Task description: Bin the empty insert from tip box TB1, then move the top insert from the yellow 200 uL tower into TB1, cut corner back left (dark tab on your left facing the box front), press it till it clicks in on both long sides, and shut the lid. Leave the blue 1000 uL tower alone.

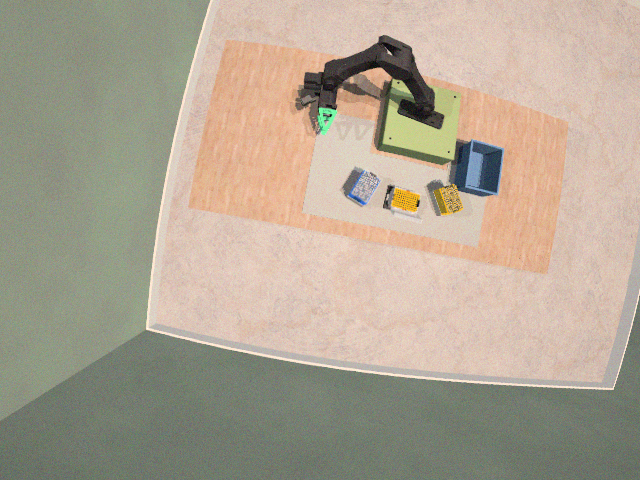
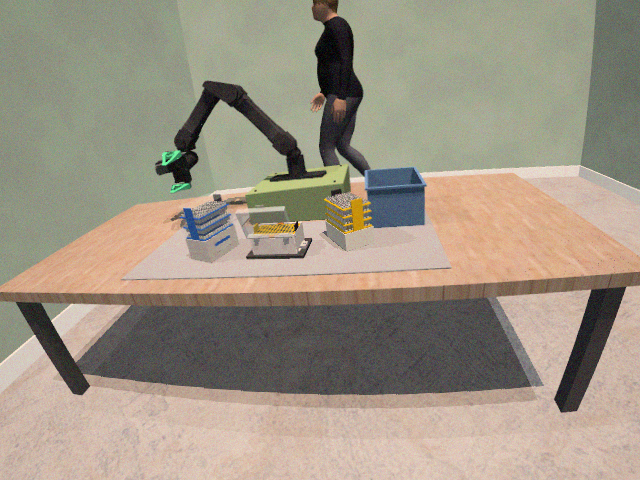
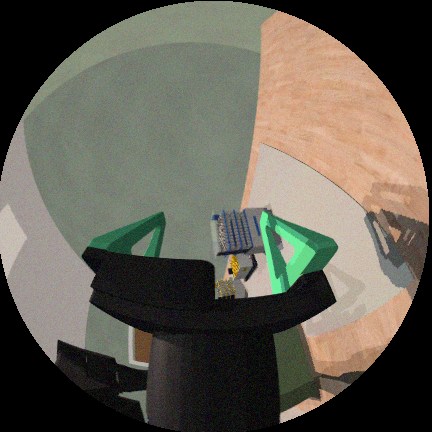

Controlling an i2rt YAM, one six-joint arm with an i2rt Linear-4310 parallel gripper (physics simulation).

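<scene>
My gripper [image 1: 321, 132] [image 2: 168, 176] [image 3: 212, 216] is open and empty, its green fingers high above the table's left part, away from the boxes. Tip box TB1 [image 2: 278, 243] stands mid-mat on a dark base, its clear lid open. A yellow insert [image 1: 405, 199] [image 2: 276, 228] [image 3: 235, 266] sits in it; I cannot see whether it is clicked in. The yellow 200 uL tower [image 1: 448, 199] [image 2: 347, 213] [image 3: 225, 288], several inserts high, stands right of TB1. The blue 1000 uL tower [image 1: 365, 186] [image 2: 206, 227] [image 3: 235, 231] stands left of TB1. The cut corner is too small to make out.
The blue bin [image 1: 479, 190] [image 2: 397, 206] stands beyond the yellow tower, at the right. The green arm base [image 1: 400, 118] [image 2: 305, 187] is behind the grey mat [image 1: 330, 170] [image 2: 387, 258] [image 3: 310, 200]. A person [image 2: 338, 62] stands behind the table.
</scene>
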